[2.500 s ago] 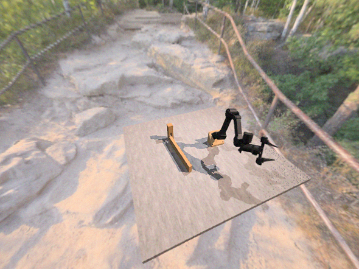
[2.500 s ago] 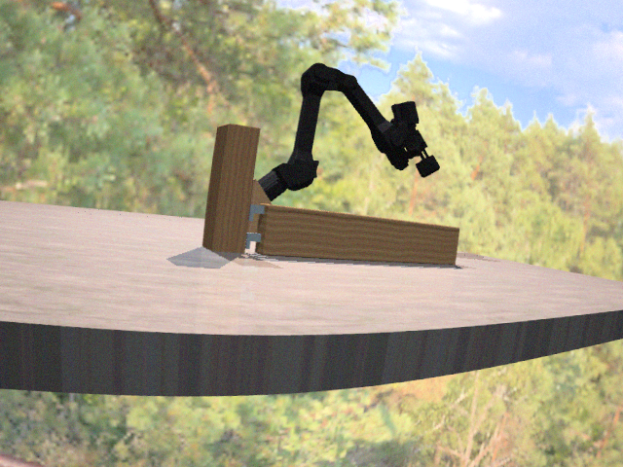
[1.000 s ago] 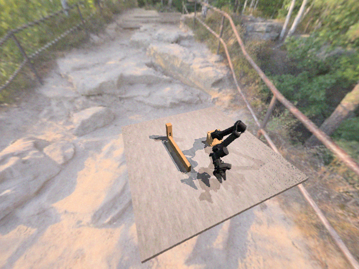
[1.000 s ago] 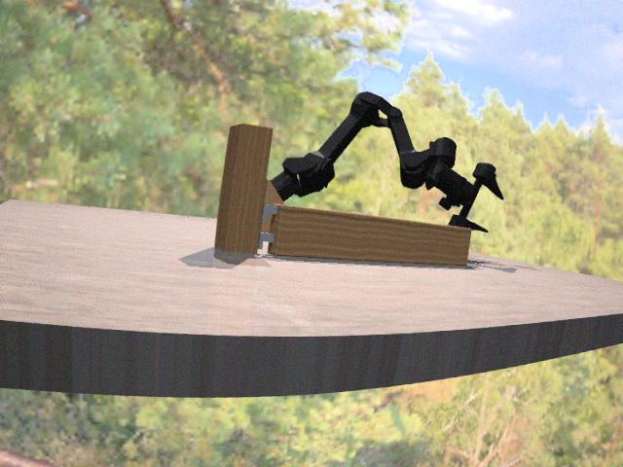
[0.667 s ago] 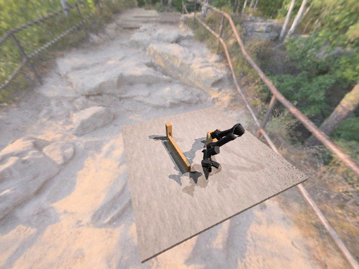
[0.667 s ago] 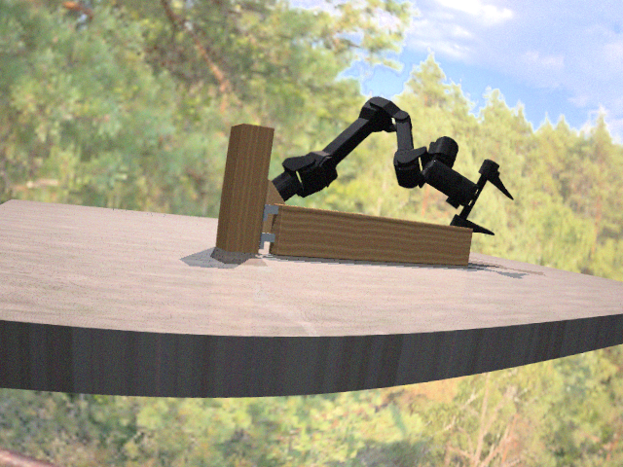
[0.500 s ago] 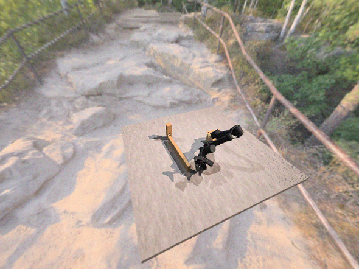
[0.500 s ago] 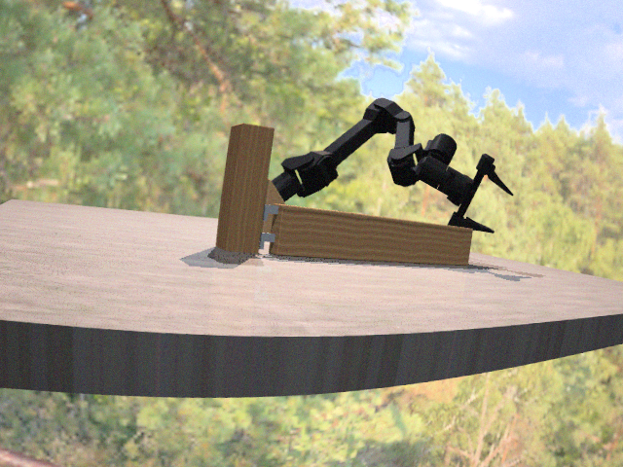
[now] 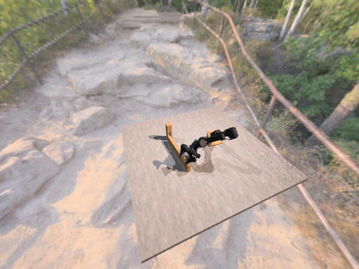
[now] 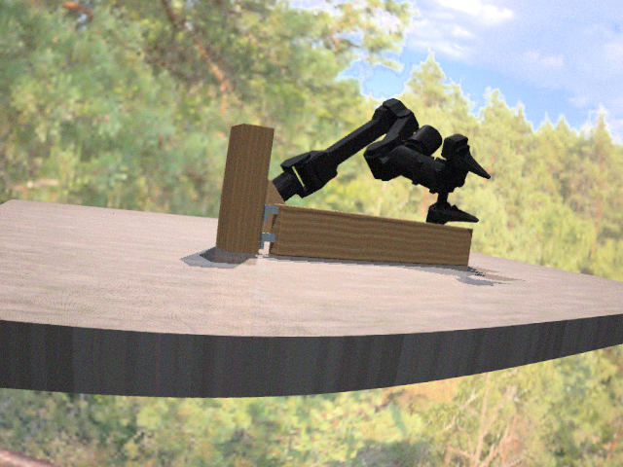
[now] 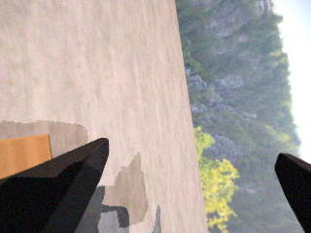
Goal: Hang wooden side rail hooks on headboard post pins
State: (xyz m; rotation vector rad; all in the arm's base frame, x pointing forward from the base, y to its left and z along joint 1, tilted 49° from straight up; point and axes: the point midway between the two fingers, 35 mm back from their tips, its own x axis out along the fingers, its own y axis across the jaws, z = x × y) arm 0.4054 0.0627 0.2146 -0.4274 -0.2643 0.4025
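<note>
Now: gripper tip 44 cm to the left of the headboard post, 6 cm past it and 5 cm above it.
</note>
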